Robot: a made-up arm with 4 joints. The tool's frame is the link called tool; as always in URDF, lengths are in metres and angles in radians.
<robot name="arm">
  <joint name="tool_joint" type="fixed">
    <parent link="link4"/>
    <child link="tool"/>
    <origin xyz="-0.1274 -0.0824 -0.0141" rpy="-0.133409 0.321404 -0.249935"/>
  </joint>
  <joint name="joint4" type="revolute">
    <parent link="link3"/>
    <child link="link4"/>
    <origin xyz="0.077 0.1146 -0.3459" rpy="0 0 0"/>
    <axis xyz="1 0 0"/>
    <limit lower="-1.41" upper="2.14" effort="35" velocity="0.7"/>
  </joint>
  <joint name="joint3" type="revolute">
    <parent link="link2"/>
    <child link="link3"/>
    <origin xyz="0.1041 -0.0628 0.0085" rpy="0 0 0"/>
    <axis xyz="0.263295 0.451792 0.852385"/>
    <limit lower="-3.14" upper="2.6" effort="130" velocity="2.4"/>
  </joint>
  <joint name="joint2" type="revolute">
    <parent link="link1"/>
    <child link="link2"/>
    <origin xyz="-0.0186 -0.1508 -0.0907" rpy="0 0 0"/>
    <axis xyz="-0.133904 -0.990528 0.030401"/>
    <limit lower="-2.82" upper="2.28" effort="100" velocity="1.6"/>
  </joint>
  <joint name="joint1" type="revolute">
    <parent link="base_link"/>
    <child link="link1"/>
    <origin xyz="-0.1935 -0.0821 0.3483" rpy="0 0 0"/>
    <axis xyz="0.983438 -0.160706 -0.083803"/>
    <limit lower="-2.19" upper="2.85" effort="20" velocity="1.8"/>
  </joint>
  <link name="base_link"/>
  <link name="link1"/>
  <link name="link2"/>
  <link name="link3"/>
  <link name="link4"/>
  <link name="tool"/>
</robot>
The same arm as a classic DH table. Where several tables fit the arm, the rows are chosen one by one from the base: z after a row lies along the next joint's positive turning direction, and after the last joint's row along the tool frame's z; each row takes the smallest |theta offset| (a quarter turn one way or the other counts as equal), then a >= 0, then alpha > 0; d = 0 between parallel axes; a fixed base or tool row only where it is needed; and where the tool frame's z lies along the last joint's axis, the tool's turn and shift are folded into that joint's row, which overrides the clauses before.
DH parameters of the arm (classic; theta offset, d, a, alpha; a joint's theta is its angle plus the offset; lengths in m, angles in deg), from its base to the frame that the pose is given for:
base (fixed): 80.72 0.3334 -0.1122 94.81
joint1: 88.13 -0.1685 -0.0948 -88.57
joint2: 81.84 0.2138 -0.1071 117.18
joint3: -89.09 -0.2252 0.2632 74.73
joint4: 24.79 0.0250 -0.0815 -70.35
tool (fixed): -102.54 -0.0197 0.0000 0.00
Joint limits (deg, base to tool): -125.48..163.29 -161.57..130.63 -179.91..148.97 -80.79..122.61

